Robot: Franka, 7 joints.
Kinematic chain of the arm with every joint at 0, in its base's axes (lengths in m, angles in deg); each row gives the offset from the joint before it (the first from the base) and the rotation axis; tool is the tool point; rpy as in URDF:
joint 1: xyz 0 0 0.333 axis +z
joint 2: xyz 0 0 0 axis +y
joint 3: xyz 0 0 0.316 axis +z
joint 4: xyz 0.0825 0 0 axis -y
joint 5: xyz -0.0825 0 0.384 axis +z
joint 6: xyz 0 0 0 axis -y
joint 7: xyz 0.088 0 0 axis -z
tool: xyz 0 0 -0.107 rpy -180 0 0
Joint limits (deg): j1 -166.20..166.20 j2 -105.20..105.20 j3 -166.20..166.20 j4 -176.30..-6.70 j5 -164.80..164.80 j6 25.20..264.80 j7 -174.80..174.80
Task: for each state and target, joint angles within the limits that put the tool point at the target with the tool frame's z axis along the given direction. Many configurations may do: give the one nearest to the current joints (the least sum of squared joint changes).
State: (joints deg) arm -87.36 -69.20 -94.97 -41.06 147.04 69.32 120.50
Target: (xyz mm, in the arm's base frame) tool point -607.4 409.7 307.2 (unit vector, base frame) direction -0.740 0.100 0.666
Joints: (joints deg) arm -79.36 -60.90 -123.42 -90.17 124.18 109.41 120.50
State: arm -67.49 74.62 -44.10 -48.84 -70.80 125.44 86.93
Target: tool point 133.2 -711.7 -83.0 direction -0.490 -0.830 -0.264
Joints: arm -59.55 95.73 -37.53 -49.49 -82.42 147.18 86.93
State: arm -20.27 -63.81 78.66 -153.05 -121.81 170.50 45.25
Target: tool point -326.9 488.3 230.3 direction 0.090 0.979 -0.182
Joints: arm 10.23 -64.32 103.85 -113.29 -113.91 168.78 45.25
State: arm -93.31 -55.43 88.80 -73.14 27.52 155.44 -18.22
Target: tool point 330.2 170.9 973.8 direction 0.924 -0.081 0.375
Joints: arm -63.17 -45.36 44.57 -88.71 51.19 170.18 -18.22
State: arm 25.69 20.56 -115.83 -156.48 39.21 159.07 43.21
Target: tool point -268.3 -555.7 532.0 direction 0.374 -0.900 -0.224
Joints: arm 9.29 -5.86 -124.54 -107.84 87.62 135.34 43.21
